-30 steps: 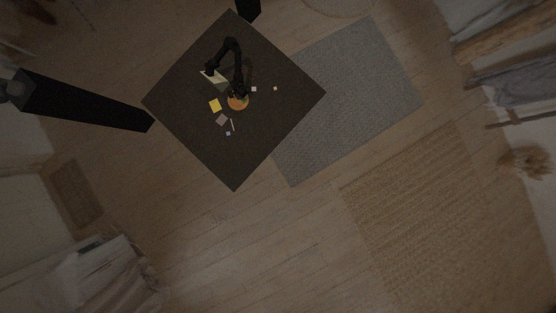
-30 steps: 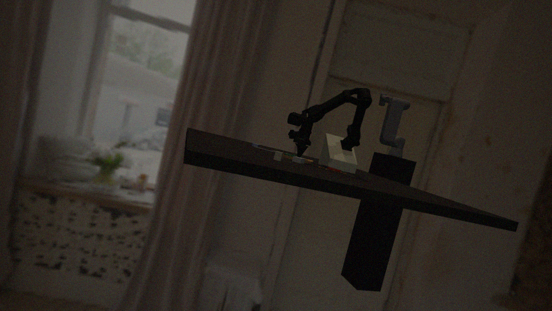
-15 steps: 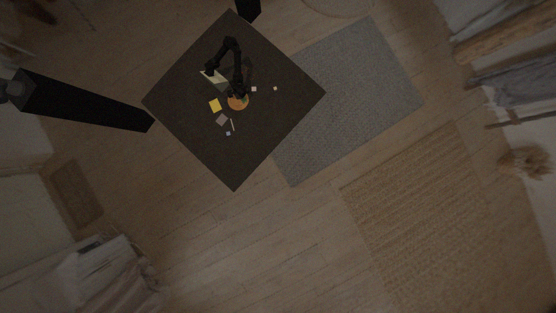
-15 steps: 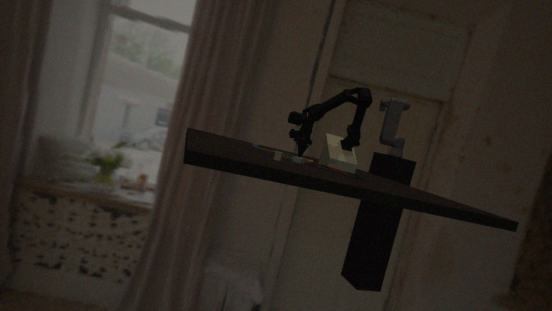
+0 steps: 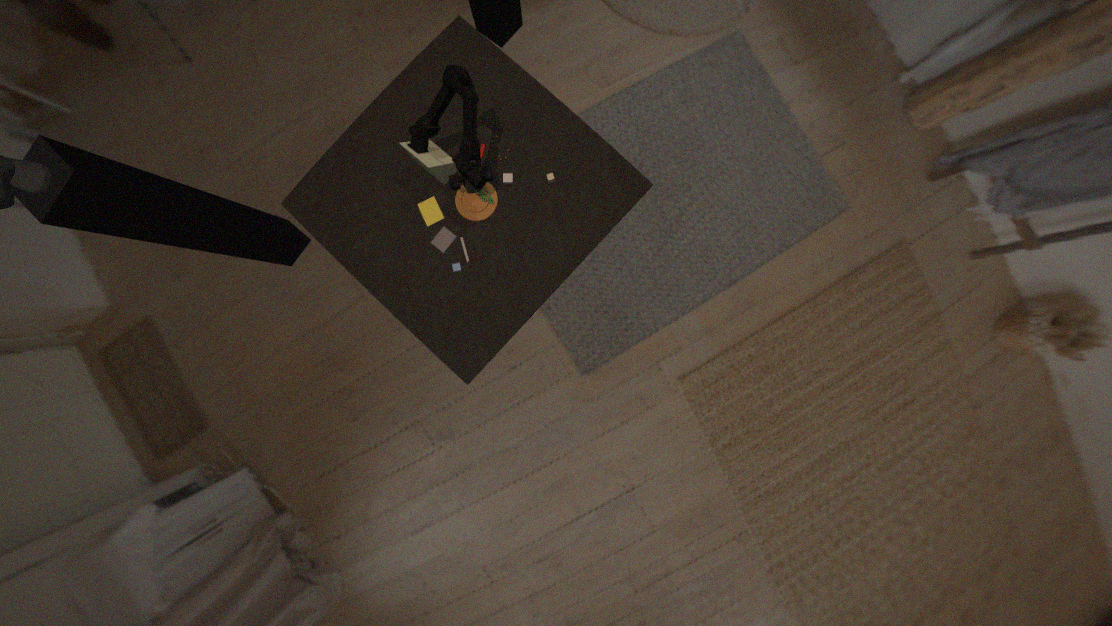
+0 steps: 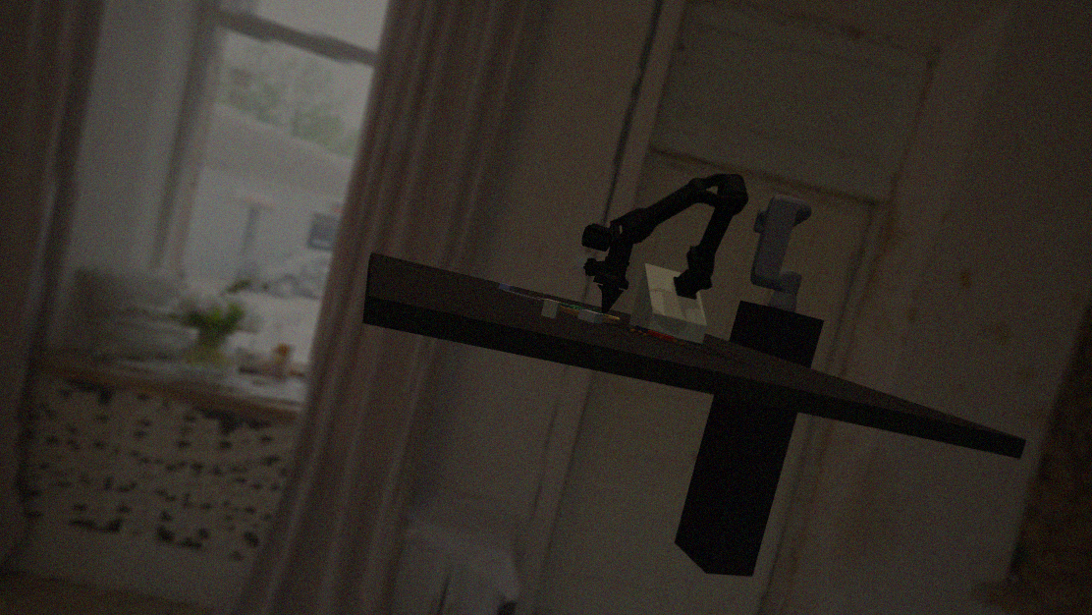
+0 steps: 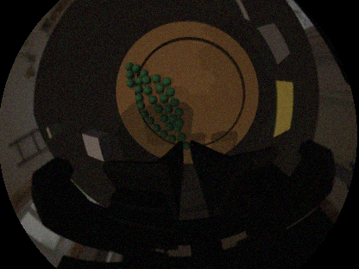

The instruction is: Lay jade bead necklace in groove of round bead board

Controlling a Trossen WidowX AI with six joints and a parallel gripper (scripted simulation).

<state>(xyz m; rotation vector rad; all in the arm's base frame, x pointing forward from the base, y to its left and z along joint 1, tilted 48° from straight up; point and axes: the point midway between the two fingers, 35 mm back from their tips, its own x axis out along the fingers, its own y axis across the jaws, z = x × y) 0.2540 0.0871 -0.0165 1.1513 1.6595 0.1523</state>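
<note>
Right now my gripper tip is 40 mm short of the round bead board, 50 mm to the left of it and 10 mm above it. Also, from my gripper tip: yellow square 100 mm behind, 220 mm to the right, 20 mm below; then grey-white block 90 mm ahead, 120 mm to the left, 10 mm below; then red item 90 mm behind, 130 mm to the left, 10 mm below.
</note>
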